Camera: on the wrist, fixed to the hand. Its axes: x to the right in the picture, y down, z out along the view.
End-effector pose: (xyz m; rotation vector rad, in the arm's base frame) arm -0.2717 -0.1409 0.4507 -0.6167 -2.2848 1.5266
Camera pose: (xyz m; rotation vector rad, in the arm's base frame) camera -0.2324 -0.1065 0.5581 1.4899 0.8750 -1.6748
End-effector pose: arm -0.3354 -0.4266 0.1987 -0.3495 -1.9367 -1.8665
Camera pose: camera -0.3507 -0.5163 0.1214 -1.5591 -1.3052 -0.4248
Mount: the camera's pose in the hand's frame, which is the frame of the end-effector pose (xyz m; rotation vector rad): -0.0127 -0.0812 -0.0866 0.3746 -0.3897 1.5382
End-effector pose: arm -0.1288 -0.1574 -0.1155 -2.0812 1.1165 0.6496
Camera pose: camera -0.0565 -0.1837 -0.0242 -0.4138 2.2254 1.2705
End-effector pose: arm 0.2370 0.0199 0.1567 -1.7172 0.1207 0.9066
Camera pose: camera 0.3131 -0.0299 0.2341 -0.8262 1.3665 2.0911
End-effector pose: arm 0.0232 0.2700 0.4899 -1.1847 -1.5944 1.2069
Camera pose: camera 0.0912 0.2687 0.5880 1.7991 0.2978 -2.3434
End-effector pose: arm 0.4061 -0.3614 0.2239 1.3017 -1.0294 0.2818
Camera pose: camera 0.4955 -0.3051 0.1682 0.6037 -2.2524 1.4546
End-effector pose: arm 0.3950 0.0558 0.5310 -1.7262 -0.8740 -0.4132
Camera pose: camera 0.3403 -0.0191 0.6063 -1.6349 0.2901 1.0541
